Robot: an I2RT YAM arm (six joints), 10 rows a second.
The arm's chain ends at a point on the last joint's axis. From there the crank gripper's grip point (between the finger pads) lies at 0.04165 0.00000 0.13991 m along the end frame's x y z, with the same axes.
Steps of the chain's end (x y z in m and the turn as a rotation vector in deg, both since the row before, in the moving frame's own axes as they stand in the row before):
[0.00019, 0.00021, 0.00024, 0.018, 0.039, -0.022]
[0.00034, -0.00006, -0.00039, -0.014, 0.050, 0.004]
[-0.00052, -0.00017, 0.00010, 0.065, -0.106, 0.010]
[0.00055, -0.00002, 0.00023, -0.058, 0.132, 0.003]
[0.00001, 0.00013, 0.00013, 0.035, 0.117, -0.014]
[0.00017, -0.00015, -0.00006, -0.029, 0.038, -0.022]
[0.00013, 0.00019, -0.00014, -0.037, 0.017, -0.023]
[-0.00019, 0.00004, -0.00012, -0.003, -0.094, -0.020]
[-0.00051, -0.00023, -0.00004, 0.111, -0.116, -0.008]
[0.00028, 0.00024, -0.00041, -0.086, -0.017, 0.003]
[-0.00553, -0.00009, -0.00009, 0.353, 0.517, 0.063]
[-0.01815, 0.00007, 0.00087, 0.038, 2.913, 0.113]
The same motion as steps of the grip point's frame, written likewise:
[0.00029, 0.00015, 0.00021, 0.018, 0.039, -0.022]
[0.00046, -0.00002, -0.00043, -0.014, 0.050, 0.004]
[-0.00078, -0.00032, 0.00018, 0.065, -0.106, 0.010]
[0.00087, 0.00012, 0.00013, -0.058, 0.132, 0.003]
[0.00030, 0.00003, 0.00004, 0.035, 0.117, -0.014]
[0.00026, -0.00010, -0.00009, -0.029, 0.038, -0.022]
[0.00017, 0.00026, -0.00015, -0.037, 0.017, -0.023]
[-0.00042, 0.00003, -0.00005, -0.003, -0.094, -0.020]
[-0.00079, -0.00051, 0.00004, 0.111, -0.116, -0.008]
[0.00024, 0.00045, -0.00040, -0.086, -0.017, 0.003]
[-0.00427, -0.00090, -0.00047, 0.353, 0.517, 0.063]
[-0.01109, 0.00007, -0.00143, 0.038, 2.913, 0.113]

